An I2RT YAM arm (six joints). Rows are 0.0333 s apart.
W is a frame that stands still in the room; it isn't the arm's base.
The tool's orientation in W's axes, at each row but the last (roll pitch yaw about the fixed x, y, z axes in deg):
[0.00, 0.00, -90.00]
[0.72, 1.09, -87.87]
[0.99, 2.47, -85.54]
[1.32, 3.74, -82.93]
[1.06, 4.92, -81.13]
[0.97, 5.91, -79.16]
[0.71, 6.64, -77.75]
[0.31, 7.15, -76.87]
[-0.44, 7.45, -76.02]
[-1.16, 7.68, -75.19]
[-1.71, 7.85, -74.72]
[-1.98, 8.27, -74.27]
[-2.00, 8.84, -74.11]
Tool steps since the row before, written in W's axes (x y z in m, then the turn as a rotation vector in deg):
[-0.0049, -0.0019, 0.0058, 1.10, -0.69, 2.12]
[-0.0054, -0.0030, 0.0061, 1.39, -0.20, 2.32]
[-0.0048, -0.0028, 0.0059, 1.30, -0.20, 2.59]
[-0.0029, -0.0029, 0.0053, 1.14, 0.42, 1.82]
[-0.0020, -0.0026, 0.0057, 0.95, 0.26, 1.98]
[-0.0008, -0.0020, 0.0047, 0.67, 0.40, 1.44]
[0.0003, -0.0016, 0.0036, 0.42, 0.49, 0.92]
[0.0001, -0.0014, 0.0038, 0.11, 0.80, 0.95]
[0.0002, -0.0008, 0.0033, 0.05, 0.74, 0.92]
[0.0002, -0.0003, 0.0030, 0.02, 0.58, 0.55]
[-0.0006, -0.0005, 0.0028, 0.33, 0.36, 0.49]
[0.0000, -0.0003, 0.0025, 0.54, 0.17, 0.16]
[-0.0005, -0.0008, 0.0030, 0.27, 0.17, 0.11]
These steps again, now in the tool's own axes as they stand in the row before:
[0.0019, -0.0049, 0.0058, 0.69, 1.10, 2.12]
[0.0027, -0.0054, 0.0062, 0.21, 1.41, 2.31]
[0.0022, -0.0049, 0.0061, 0.19, 1.33, 2.58]
[0.0022, -0.0031, 0.0055, -0.39, 1.22, 1.77]
[0.0018, -0.0023, 0.0059, -0.28, 1.01, 1.94]
[0.0013, -0.0011, 0.0049, -0.41, 0.76, 1.39]
[0.0012, 0.0000, 0.0038, -0.49, 0.53, 0.86]
[0.0009, -0.0002, 0.0039, -0.87, 0.29, 0.85]
[0.0004, 0.0000, 0.0034, -0.82, 0.22, 0.82]
[-0.0001, 0.0001, 0.0030, -0.62, 0.16, 0.47]
[-0.0001, -0.0008, 0.0028, -0.32, 0.40, 0.46]
[-0.0001, -0.0002, 0.0025, -0.04, 0.56, 0.18]
[0.0002, -0.0008, 0.0030, -0.11, 0.30, 0.11]

